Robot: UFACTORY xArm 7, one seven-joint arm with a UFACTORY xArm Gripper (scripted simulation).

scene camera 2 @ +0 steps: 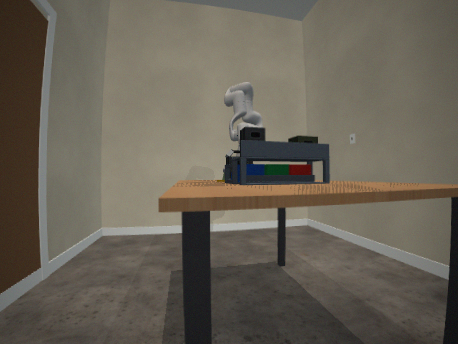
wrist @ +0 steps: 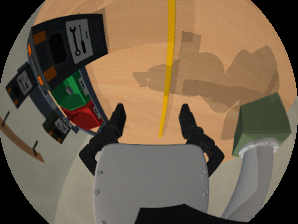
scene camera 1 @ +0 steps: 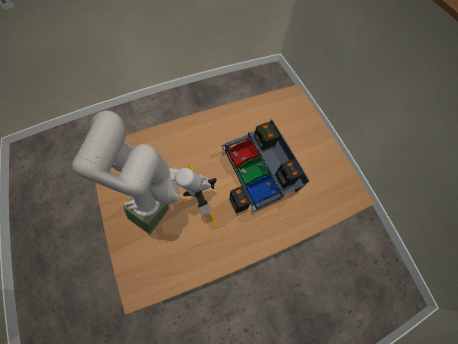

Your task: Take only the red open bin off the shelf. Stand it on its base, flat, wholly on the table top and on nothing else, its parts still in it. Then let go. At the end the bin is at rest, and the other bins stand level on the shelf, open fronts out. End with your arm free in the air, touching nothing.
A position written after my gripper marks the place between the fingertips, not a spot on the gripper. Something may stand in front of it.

Observation:
I see my gripper [wrist: 152,110] and a green bin [wrist: 63,99].

